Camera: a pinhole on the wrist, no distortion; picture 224 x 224 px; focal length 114.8 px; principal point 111.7 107.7 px. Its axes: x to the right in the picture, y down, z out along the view. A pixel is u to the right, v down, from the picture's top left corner.
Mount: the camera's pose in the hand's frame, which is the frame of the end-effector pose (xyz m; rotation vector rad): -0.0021 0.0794 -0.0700 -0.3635 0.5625 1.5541
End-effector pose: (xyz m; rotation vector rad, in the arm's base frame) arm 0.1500 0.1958 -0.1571 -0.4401 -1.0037 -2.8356
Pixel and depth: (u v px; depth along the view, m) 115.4 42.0 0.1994
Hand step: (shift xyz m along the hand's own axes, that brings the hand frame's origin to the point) 0.1323 0.1952 0.0761
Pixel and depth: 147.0 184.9 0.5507
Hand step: -0.3212 0.5271 0.3385
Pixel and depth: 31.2 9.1 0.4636
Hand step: 0.4658 0.0655 0.4400
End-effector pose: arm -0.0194 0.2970 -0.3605 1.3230 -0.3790 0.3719
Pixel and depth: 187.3 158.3 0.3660
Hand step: -0.1390 0.4836 0.1197
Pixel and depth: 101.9 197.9 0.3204
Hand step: -0.2150 0.2353 0.2417
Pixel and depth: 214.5 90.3 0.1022
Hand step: 0.0180 0.2122 -0.0382
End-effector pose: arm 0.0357 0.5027 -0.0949 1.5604 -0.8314 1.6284
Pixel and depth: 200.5 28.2 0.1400
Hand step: 0.1017 0.2470 -0.0268
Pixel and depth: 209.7 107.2 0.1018
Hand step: 0.0034 0.2082 -0.0340
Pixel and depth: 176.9 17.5 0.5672
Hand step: 0.4792 0.6611 0.1626
